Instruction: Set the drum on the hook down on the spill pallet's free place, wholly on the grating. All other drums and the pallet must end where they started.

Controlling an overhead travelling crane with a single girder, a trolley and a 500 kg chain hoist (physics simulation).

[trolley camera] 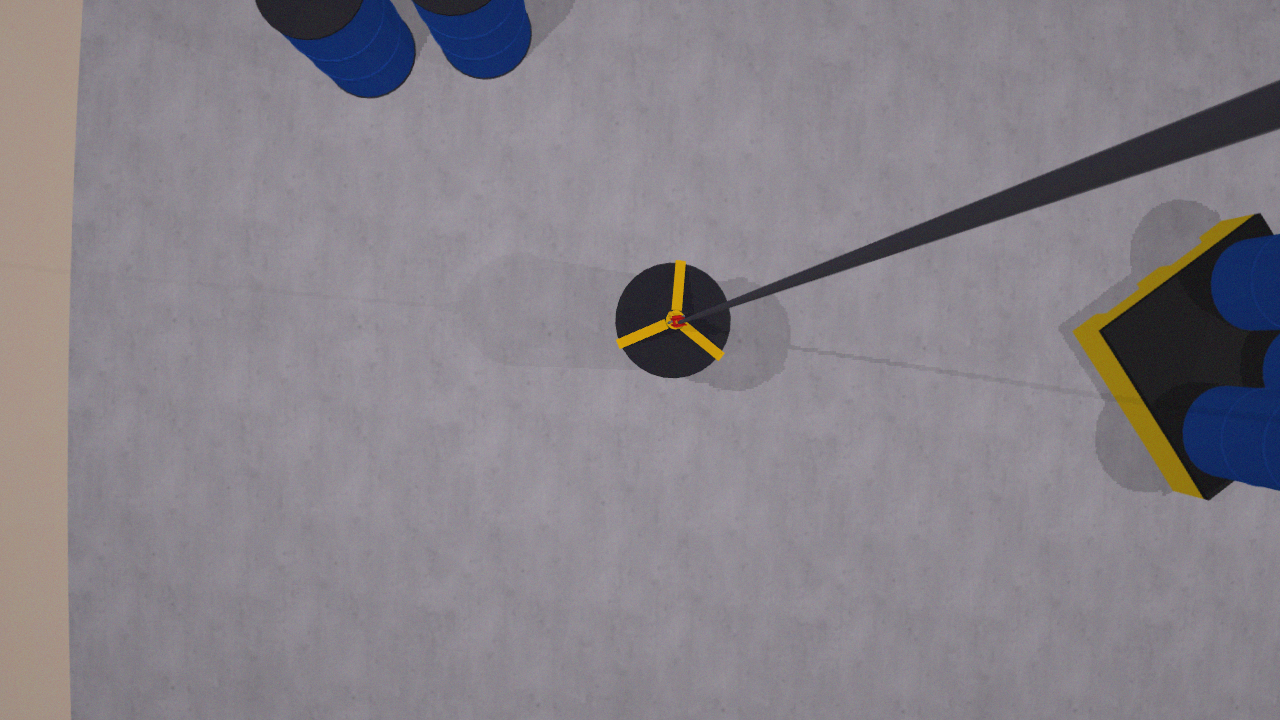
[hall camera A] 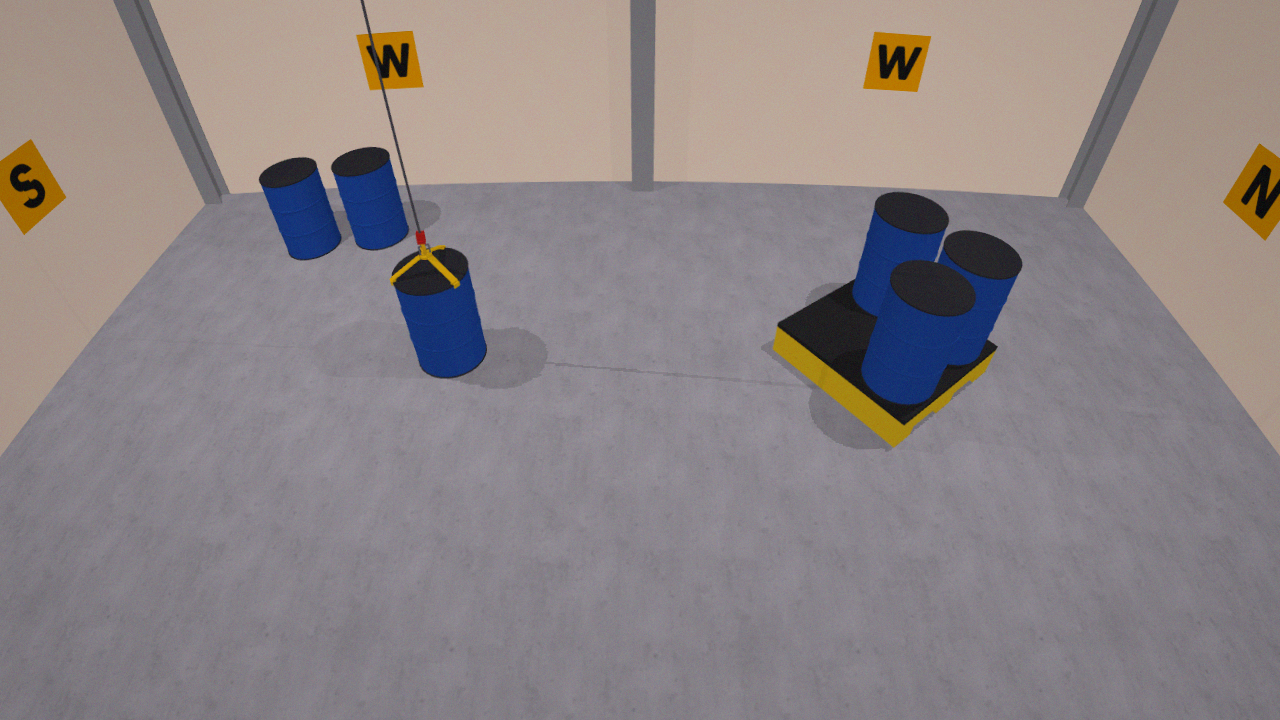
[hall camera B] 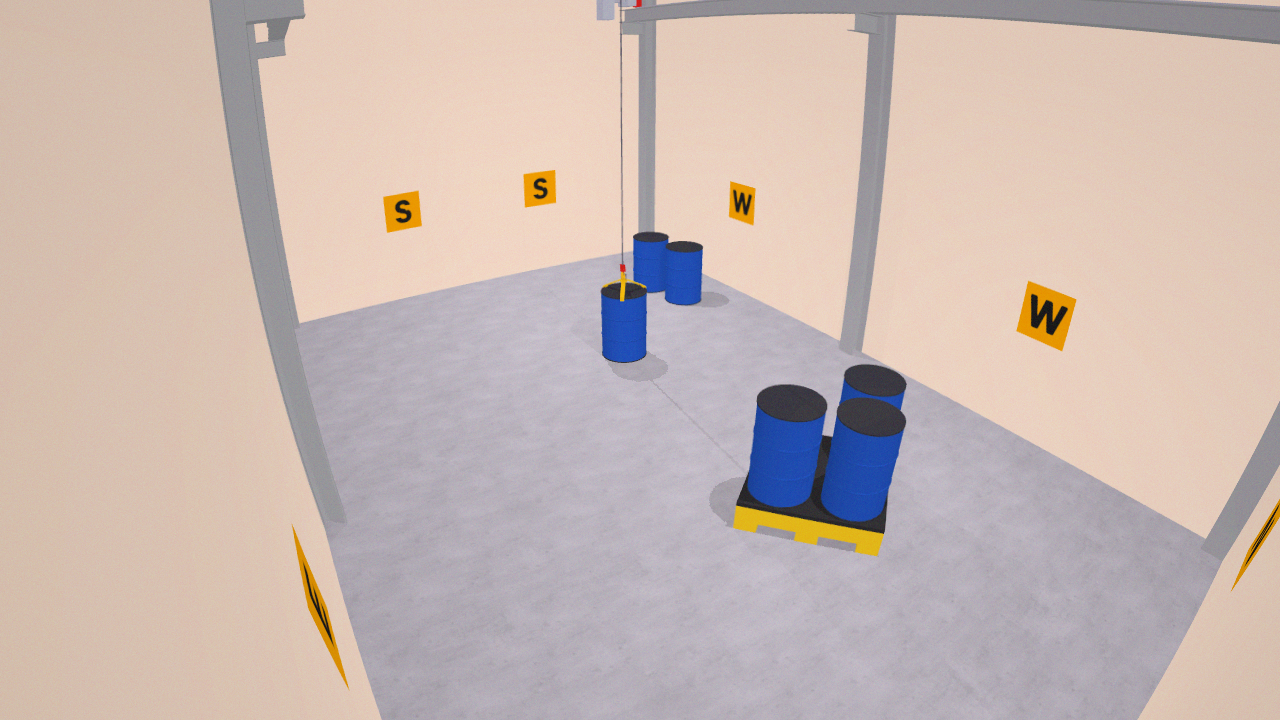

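Note:
The drum on the hook (hall camera A: 447,326) (hall camera B: 623,326) (trolley camera: 648,308) hangs upright, low over the floor; a gap below it is hard to tell. My yellow three-armed gripper (hall camera A: 429,268) (hall camera B: 623,288) (trolley camera: 675,319) is shut on its top rim. The yellow spill pallet (hall camera A: 832,383) (hall camera B: 805,526) (trolley camera: 1136,420) with black grating stands well apart, to the right in hall camera A. Three blue drums stand on it: one west (hall camera A: 895,259) (hall camera B: 874,382) (trolley camera: 1253,282), one east (hall camera A: 917,349) (hall camera B: 787,456) (trolley camera: 1230,434), one north (hall camera A: 989,286) (hall camera B: 863,465). The free place is the south corner, mostly hidden in hall camera B.
Two more blue drums, one nearer the south wall (hall camera A: 302,214) (hall camera B: 650,264) (trolley camera: 366,58) and one beside it (hall camera A: 371,204) (hall camera B: 683,275) (trolley camera: 483,40), stand in the southwest corner. The chain (hall camera A: 391,116) (hall camera B: 621,143) (trolley camera: 984,205) leans slightly in hall camera A.

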